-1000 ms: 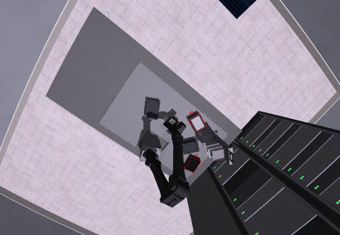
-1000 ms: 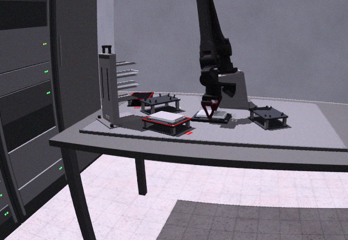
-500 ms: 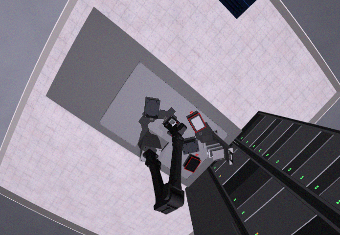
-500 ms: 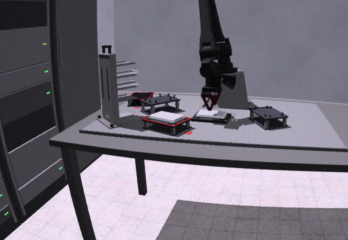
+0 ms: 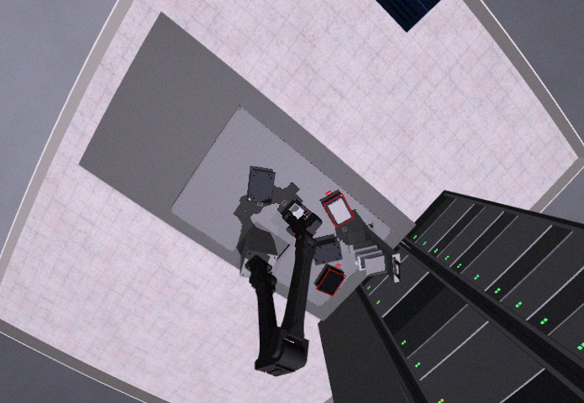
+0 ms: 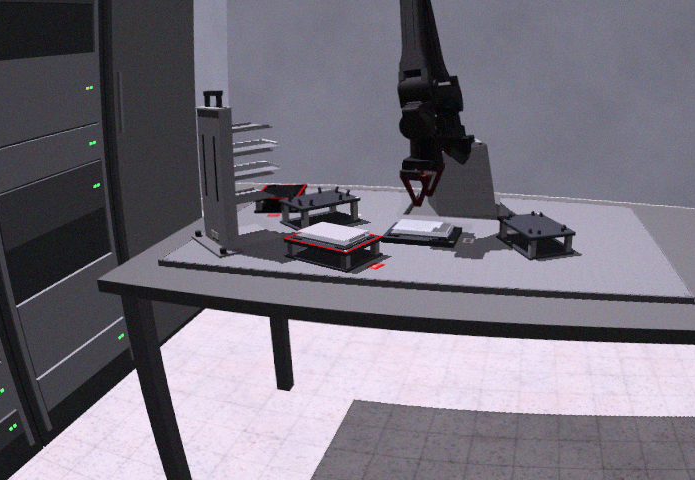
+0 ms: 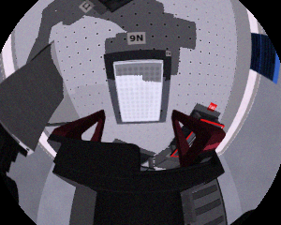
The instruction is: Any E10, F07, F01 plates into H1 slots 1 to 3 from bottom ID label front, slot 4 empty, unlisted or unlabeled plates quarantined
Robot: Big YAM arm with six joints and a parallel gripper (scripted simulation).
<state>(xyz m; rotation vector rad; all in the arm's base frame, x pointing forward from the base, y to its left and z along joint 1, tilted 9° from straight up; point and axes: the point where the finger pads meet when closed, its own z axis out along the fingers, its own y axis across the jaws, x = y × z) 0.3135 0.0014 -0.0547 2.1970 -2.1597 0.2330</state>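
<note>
Now: hand 11 cm to the right of the N6 tag, 9 cm above it and 1 cm past it. Round my hand: red-edged nest: 45 cm to the right, 16 cm behind, 5 cm below; then plate hotel H1: 42 cm to the right, 19 cm ahead, 7 cm above.
</note>
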